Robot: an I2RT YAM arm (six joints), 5 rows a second.
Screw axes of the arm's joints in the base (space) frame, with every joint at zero. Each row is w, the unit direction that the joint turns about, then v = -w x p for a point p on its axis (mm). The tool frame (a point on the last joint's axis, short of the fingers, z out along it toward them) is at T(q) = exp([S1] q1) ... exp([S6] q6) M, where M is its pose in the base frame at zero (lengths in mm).
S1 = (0, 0, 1, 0, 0, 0)
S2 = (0, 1, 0, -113.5, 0, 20)
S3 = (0, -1, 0, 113.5, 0, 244)
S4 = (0, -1, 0, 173.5, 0, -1)
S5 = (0, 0, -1, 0, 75, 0)
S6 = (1, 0, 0, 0, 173.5, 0)
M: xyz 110.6 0 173.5 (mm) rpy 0 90 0 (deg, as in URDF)
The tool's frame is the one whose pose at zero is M.
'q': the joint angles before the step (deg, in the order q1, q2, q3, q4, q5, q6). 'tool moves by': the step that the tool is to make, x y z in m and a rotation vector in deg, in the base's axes. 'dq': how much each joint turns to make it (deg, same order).
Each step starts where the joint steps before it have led.
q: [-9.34 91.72 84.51 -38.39 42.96 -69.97]
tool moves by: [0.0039 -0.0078 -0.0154 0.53 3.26 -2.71]
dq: [-1.06 2.33 0.05 -2.15 1.13 1.65]
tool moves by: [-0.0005 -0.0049 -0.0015 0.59 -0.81 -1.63]
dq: [-0.80 0.26 0.04 -0.17 -0.03 1.54]
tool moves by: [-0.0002 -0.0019 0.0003 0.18 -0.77 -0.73]
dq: [-0.31 0.01 0.03 0.18 0.02 0.75]
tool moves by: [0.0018 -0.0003 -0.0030 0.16 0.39 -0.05]
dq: [0.01 0.51 0.00 0.00 -0.02 0.13]
